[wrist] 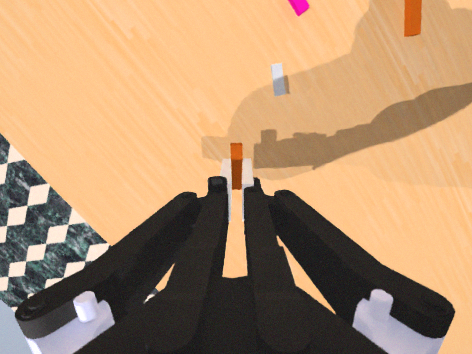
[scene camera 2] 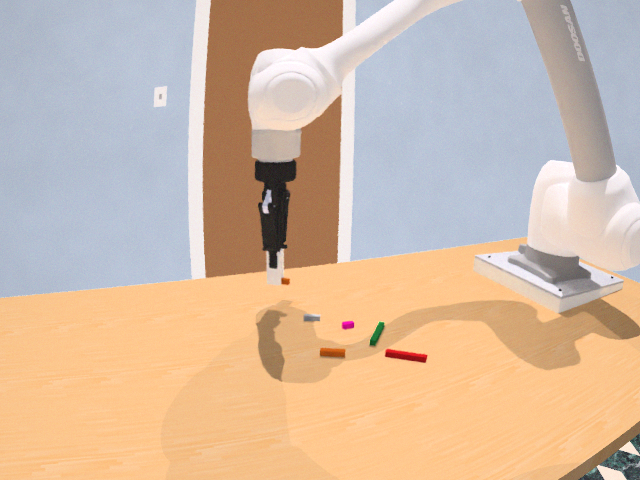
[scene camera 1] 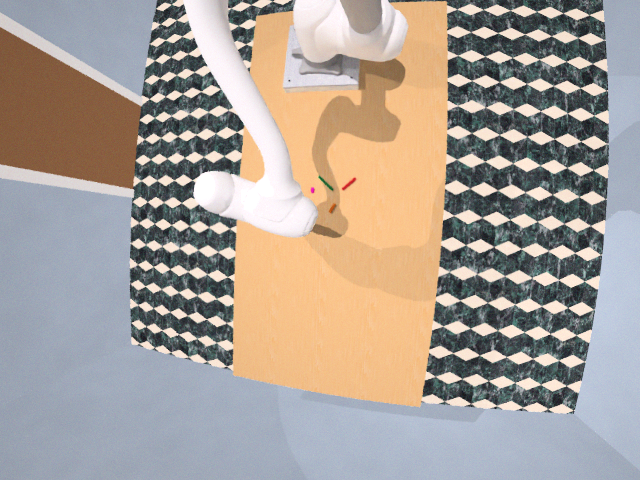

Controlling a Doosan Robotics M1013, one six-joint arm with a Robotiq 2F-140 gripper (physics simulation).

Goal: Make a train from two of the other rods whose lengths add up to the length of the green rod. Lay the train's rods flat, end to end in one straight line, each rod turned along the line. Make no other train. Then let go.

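Frame: origin at the arm's base, x ahead, y left, z up, level; metres.
Seen in the pictures: gripper, fingertip midpoint: (wrist: pixel 237 172) (scene camera 2: pixel 275 282); arm's base, link origin: (scene camera 2: pixel 549 269) (scene camera 1: pixel 323 56).
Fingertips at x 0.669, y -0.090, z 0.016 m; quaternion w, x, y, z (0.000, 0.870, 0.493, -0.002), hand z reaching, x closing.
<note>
Pixels of each thing's top centre, then the offset from my fingertips to it. Level surfaces: height alone.
- white-grey rod, top centre: (wrist: pixel 278 79) (scene camera 2: pixel 312 315) dz -0.040, dx -0.049, dy +0.077 m
- green rod, top centre: (scene camera 2: pixel 377 330) (scene camera 1: pixel 325 182) dz -0.040, dx -0.135, dy +0.177 m
- magenta rod, top centre: (scene camera 2: pixel 348 322) (scene camera 1: pixel 312 190) dz -0.040, dx -0.099, dy +0.128 m
- red rod, top centre: (scene camera 2: pixel 406 353) (scene camera 1: pixel 349 183) dz -0.040, dx -0.143, dy +0.273 m
- second orange rod, top centre: (wrist: pixel 416 11) (scene camera 2: pixel 332 349) (scene camera 1: pixel 332 208) dz -0.040, dx -0.036, dy +0.220 m
- wooden table, surface height: dz -0.050 m
My gripper (scene camera 2: pixel 275 276) (wrist: pixel 237 172) is shut on an orange rod (scene camera 2: pixel 285 281) (wrist: pixel 236 152) and holds it level above the table. A white-grey rod (scene camera 2: pixel 311 317) (wrist: pixel 278 80) lies flat beyond the held rod in the wrist view; it is hidden in scene camera 1. A green rod (scene camera 1: pixel 325 182) (scene camera 2: pixel 376 333), a magenta rod (scene camera 1: pixel 312 190) (scene camera 2: pixel 347 324) (wrist: pixel 299 6), a red rod (scene camera 1: pixel 348 183) (scene camera 2: pixel 405 355) and a second orange rod (scene camera 1: pixel 332 208) (scene camera 2: pixel 332 352) (wrist: pixel 412 19) lie flat, apart from each other. In scene camera 1 the arm hides the gripper.
The wooden table (scene camera 1: pixel 330 330) (scene camera 2: pixel 129 392) carries the rods and the arm's base plate (scene camera 1: pixel 320 82) (scene camera 2: pixel 527 281). The arm's shadow falls across the table around the rods. A patterned floor (scene camera 1: pixel 516 206) (wrist: pixel 45 235) lies beyond the table's edges.
</note>
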